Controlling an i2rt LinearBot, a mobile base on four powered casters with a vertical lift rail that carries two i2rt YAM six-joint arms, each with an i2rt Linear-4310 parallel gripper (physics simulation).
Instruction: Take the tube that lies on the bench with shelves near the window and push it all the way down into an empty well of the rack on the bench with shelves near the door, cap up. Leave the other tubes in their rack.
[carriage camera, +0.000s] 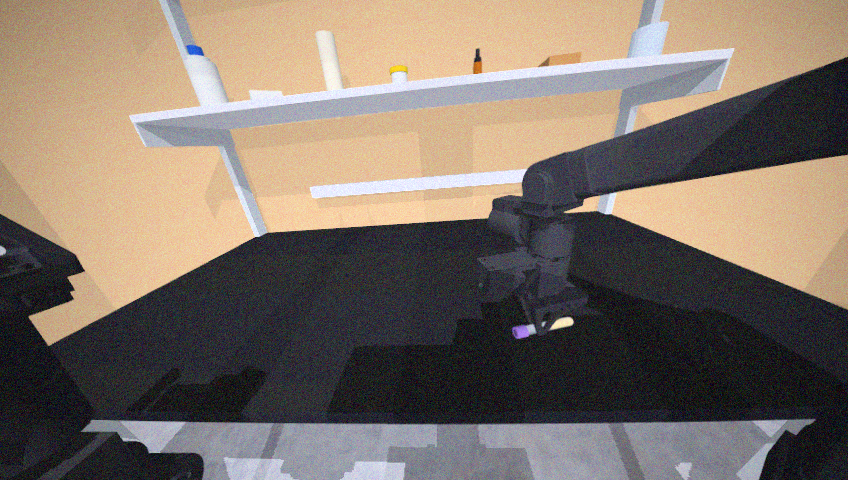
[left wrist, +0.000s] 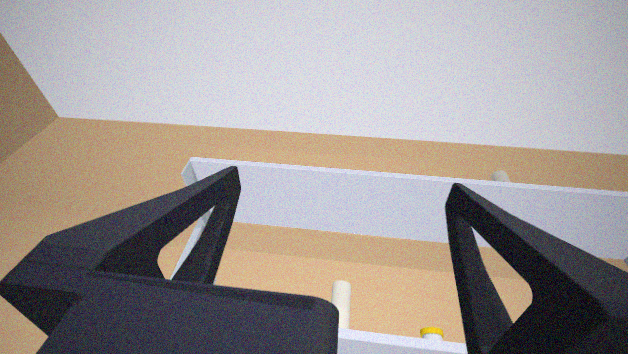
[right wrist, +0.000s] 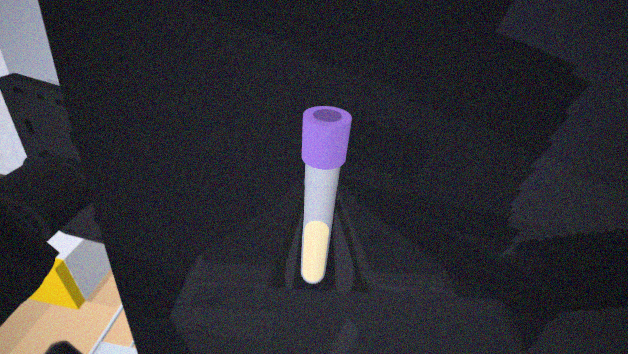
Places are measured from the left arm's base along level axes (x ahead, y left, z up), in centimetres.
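Pixels of known places: left gripper, between the fingertips: (left wrist: 341, 185); right gripper, between the fingertips: (carriage camera: 537, 330) (right wrist: 320, 190); right arm's base, origin of its link: (right wrist: 74, 173).
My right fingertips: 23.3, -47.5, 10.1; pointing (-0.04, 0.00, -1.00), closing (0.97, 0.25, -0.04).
Behind a point stands the place of what it marks, as x, y, z.
The tube (carriage camera: 558, 324) @[23.5, -50.9, 11.2] (right wrist: 320, 195) @[23.1, -46.6, 11.5] has a purple cap and pale yellow contents. It lies on the dark bench top (carriage camera: 368, 297) @[34.8, -14.1, 9.9], its cap toward the left in the carriage view. My right gripper (carriage camera: 542, 327) @[23.3, -47.5, 10.1] (right wrist: 320, 190) @[23.3, -47.5, 10.1] points down and is shut on the tube's body, one finger on each side below the cap. In the right wrist view the cap points up the picture and the rounded end lies between the fingers' lower parts. My left gripper (left wrist: 341, 185) @[3.1, 0.3, 43.4] is open and empty, raised, facing the wall and shelves. No rack shows in these views.
A shelf (carriage camera: 416, 95) @[62.6, -27.4, 53.6] above the bench holds a blue-capped bottle (carriage camera: 207, 80) @[68.1, 34.0, 64.4], a pale cylinder (carriage camera: 330, 62) @[72.0, -2.5, 66.0], a yellow-capped jar (carriage camera: 398, 74) @[66.2, -22.8, 59.6], an amber bottle (carriage camera: 477, 64) @[70.5, -44.8, 60.9] and a brown box (carriage camera: 564, 59) @[64.4, -65.7, 58.4]. Uprights (carriage camera: 241, 184) @[82.6, 49.3, 32.9] stand at the bench's back. My left arm fills the left edge.
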